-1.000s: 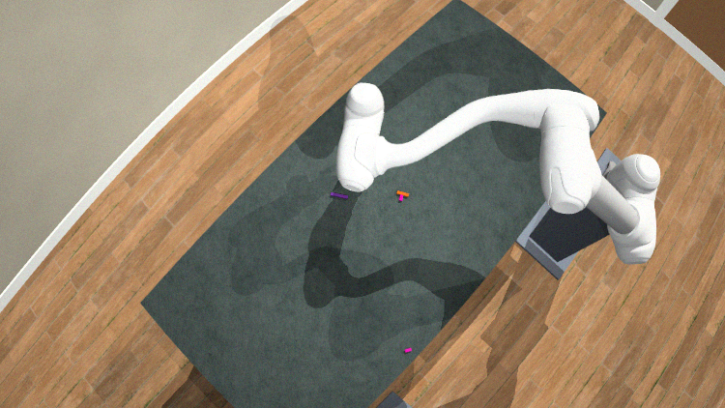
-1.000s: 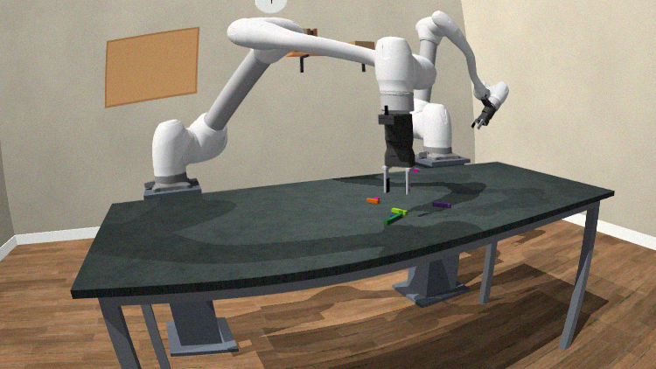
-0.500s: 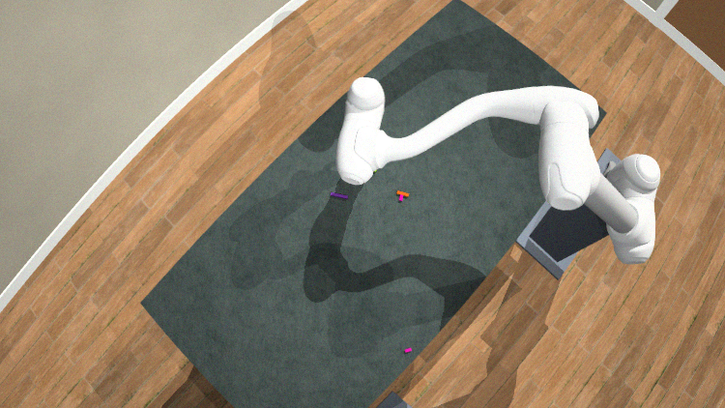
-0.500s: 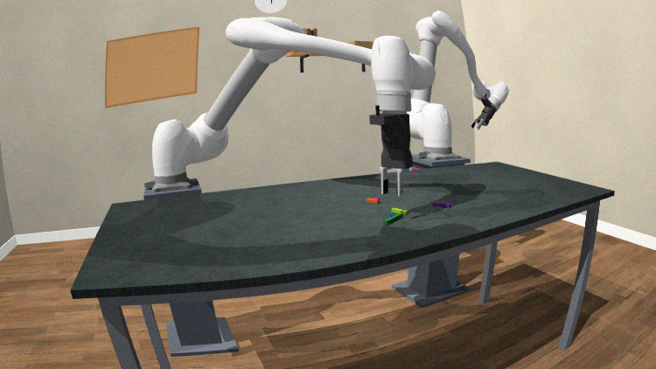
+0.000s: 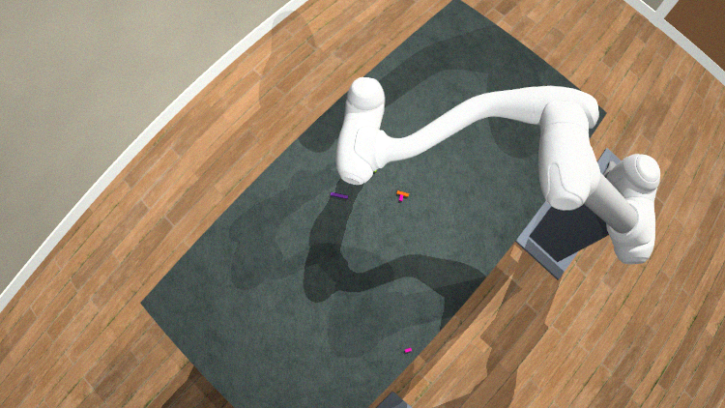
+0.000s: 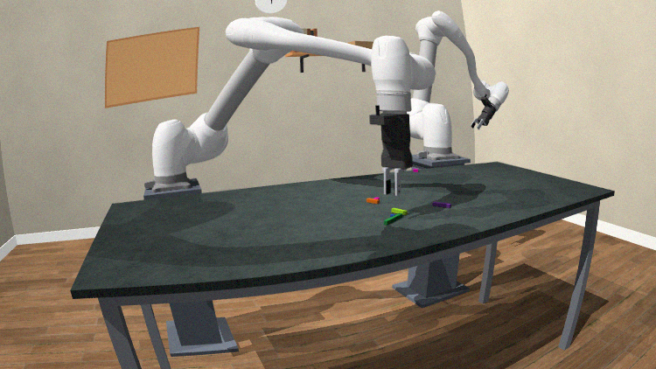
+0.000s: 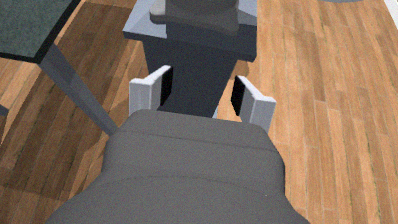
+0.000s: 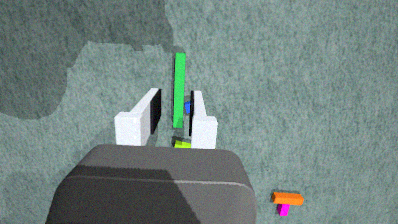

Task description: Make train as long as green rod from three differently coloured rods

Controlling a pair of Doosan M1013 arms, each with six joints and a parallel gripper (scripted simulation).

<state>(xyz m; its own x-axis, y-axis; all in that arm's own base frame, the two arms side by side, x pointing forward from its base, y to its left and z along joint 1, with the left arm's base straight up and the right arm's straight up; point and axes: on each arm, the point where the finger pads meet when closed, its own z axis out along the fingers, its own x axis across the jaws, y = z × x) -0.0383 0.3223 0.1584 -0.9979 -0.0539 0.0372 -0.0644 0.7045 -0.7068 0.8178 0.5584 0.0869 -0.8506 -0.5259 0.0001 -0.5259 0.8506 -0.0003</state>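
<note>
Right now the green rod is 80 mm below my right hand. Also, from my right hand: blue rod: 80 mm below, 20 mm behind, 10 mm to the left; purple rod: 200 mm to the left, 80 mm below, 40 mm behind; lime rod: 80 mm below, 60 mm to the left, 50 mm behind.
</note>
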